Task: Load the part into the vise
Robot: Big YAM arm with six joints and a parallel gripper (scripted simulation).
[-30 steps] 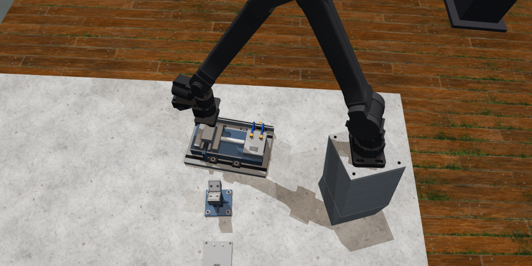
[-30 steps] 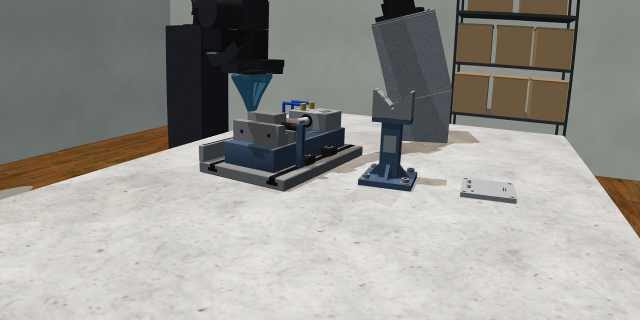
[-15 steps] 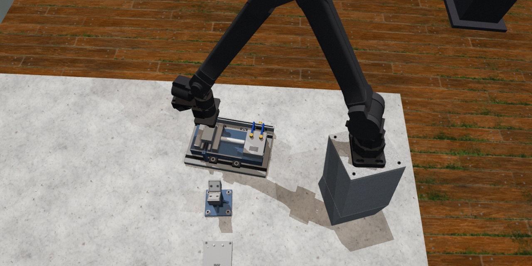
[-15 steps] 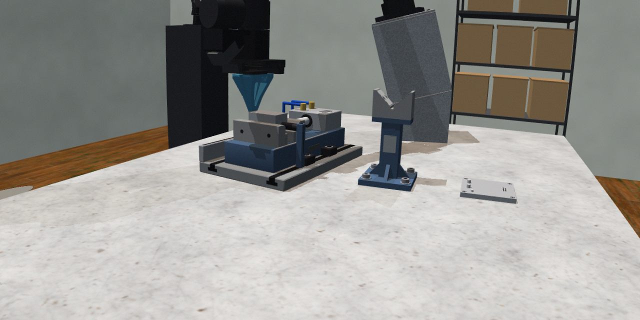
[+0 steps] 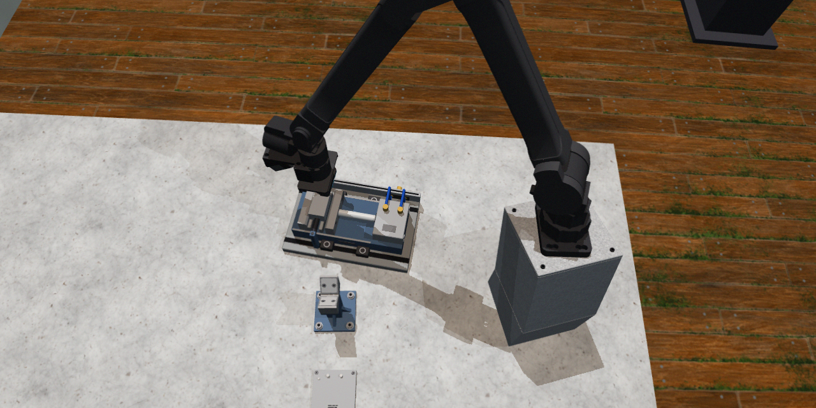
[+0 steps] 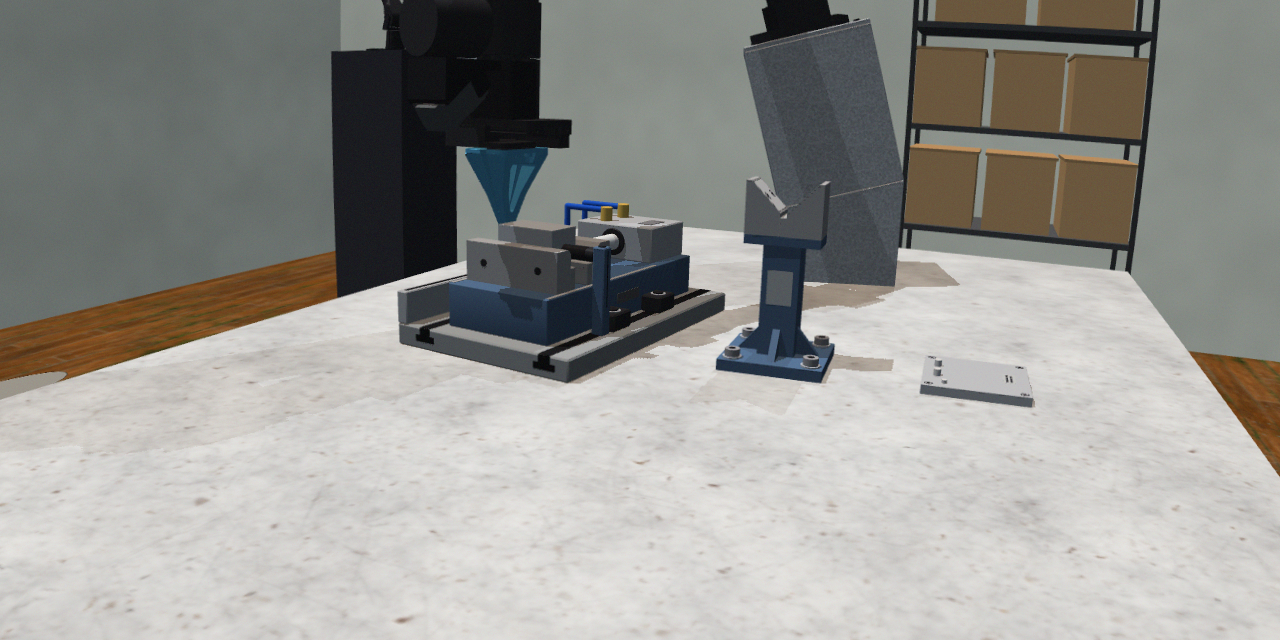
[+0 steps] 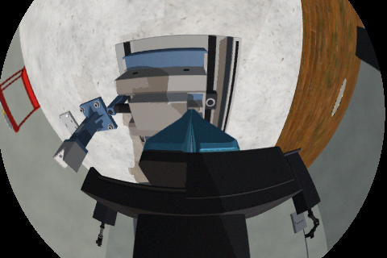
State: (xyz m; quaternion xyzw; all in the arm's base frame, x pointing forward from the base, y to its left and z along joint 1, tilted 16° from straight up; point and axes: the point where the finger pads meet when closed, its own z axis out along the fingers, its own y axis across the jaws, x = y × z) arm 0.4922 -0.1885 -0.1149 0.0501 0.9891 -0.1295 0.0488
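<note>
My hand is 3 cm to the right of the grey part and 2 cm above it. Also, from my hand: work stop (1 cm ahead, 8 cm to the left, 2 cm below); then moving jaw (3 cm behind, 4 cm to the left, 4 cm below); then fixed jaw (3 cm ahead, 3 cm to the left, 4 cm below).
</note>
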